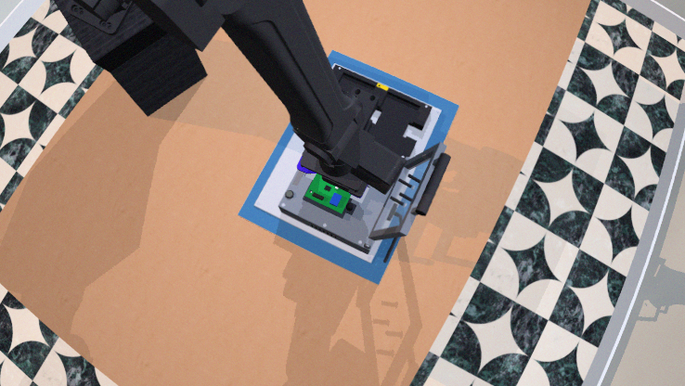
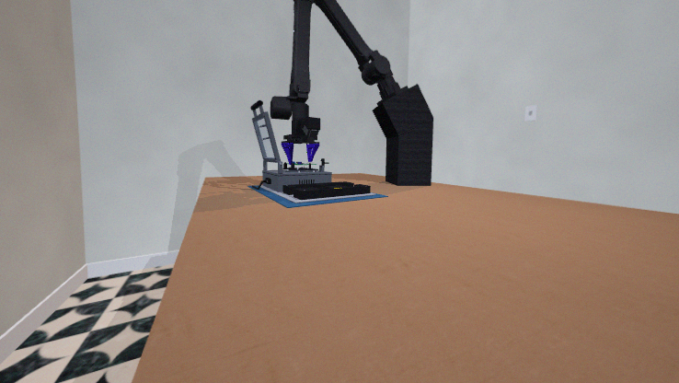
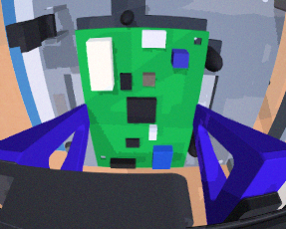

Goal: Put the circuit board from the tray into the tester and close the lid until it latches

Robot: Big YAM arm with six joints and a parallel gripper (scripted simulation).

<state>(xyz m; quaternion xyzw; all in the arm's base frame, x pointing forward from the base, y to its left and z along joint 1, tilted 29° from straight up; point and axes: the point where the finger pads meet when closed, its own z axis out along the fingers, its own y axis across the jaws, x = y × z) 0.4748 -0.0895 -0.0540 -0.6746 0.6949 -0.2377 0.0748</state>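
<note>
The green circuit board is right at my hand. The rest, counted from my hand: black plate (20 mm below, 10 mm to the left, 10 mm ahead); then tester (40 mm to the left, 40 mm ahead, 20 mm above); then dark latch hook (60 mm to the left, 60 mm behind).
</note>
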